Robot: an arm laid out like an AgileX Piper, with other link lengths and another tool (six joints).
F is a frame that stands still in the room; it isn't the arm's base.
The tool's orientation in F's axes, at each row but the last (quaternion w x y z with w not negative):
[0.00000, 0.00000, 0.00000, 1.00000]
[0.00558, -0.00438, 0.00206, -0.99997]
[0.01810, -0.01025, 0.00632, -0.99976]
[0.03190, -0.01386, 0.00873, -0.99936]
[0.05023, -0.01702, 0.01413, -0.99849]
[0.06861, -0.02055, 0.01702, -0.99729]
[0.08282, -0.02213, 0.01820, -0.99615]
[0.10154, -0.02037, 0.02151, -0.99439]
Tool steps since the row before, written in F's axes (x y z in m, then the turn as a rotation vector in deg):
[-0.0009, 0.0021, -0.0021, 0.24, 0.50, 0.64]
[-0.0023, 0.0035, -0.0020, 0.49, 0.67, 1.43]
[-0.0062, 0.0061, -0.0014, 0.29, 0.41, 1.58]
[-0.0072, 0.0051, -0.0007, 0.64, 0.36, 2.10]
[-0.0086, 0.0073, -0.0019, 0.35, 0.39, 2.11]
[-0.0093, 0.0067, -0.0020, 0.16, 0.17, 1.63]
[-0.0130, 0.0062, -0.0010, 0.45, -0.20, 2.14]
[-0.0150, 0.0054, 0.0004, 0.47, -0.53, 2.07]
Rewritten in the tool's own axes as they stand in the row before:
[0.0009, -0.0021, -0.0021, -0.24, -0.50, 0.64]
[0.0022, -0.0035, -0.0020, -0.48, -0.67, 1.43]
[0.0059, -0.0063, -0.0016, -0.27, -0.42, 1.58]
[0.0068, -0.0055, -0.0010, -0.60, -0.36, 2.11]
[0.0078, -0.0081, -0.0024, -0.32, -0.42, 2.11]
[0.0082, -0.0078, -0.0026, -0.12, -0.21, 1.63]
[0.0117, -0.0082, -0.0018, -0.32, 0.19, 2.16]
[0.0136, -0.0083, -0.0005, -0.28, 0.52, 2.11]

